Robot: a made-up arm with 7 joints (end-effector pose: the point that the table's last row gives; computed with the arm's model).
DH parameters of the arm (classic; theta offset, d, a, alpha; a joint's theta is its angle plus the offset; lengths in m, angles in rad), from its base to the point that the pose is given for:
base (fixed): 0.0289 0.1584 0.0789 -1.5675
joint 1: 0 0.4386 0.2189 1.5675
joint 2: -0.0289 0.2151 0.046 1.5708
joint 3: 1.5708 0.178 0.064 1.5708
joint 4: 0 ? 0.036 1.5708
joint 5: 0 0.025 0.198 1.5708
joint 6: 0 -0.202 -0.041 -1.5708
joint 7: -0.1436 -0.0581 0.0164 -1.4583
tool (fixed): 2.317 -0.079 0 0
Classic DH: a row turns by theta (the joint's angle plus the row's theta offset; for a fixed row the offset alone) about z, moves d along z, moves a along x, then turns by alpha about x.
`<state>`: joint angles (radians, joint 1 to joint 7).
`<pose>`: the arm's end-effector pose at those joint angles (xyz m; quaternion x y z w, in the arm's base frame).
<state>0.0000 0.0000 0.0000 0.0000 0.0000 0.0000 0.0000</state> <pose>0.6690 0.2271 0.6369 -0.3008 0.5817 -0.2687 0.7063</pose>
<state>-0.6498 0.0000 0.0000 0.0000 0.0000 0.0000 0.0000</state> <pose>0.2585 0.2143 0.9004 -0.1922 0.3287 -0.3460 0.8575</pose>
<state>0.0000 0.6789 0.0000 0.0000 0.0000 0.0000 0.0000</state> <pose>0.7219 0.5169 0.6369 -0.4773 0.4484 -0.0182 0.7555</pose>
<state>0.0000 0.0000 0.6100 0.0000 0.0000 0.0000 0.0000</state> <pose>0.4579 0.2271 0.7833 -0.2062 0.3428 -0.3467 0.8484</pose>
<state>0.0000 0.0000 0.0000 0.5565 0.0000 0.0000 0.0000</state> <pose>0.6690 0.1288 0.5849 -0.0952 0.6332 -0.0986 0.7618</pose>
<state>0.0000 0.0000 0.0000 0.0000 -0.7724 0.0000 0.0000</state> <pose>0.5213 0.2271 0.6761 -0.1774 0.2728 -0.3623 0.8734</pose>
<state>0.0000 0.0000 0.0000 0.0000 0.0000 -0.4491 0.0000</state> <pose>0.6690 0.2493 0.6114 -0.1360 0.6270 -0.1325 0.7556</pose>
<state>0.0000 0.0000 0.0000 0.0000 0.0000 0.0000 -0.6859</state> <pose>0.6839 0.2271 0.5851 -0.1929 0.3103 -0.3543 0.8608</pose>
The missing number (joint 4, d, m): 0.216
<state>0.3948 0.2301 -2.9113 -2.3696 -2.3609 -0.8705 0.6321</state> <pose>0.4037 0.3228 0.1845 0.2876 0.1622 0.9437 0.0197</pose>
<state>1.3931 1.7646 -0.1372 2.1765 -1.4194 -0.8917 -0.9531</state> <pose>0.3496 0.7142 -0.3531 -0.4134 -0.7044 0.5590 0.1431</pose>
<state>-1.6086 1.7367 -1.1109 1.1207 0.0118 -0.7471 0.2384</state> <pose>0.0729 0.7963 0.6753 -0.4362 0.6038 -0.0161 0.6671</pose>
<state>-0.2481 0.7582 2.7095 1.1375 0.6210 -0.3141 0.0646</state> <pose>0.1329 0.0101 0.5004 -0.2338 -0.5640 0.4207 0.6710</pose>
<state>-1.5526 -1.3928 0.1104 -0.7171 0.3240 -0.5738 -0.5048</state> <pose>-0.2991 0.0181 0.3321 0.6297 0.1707 -0.5035 0.5664</pose>
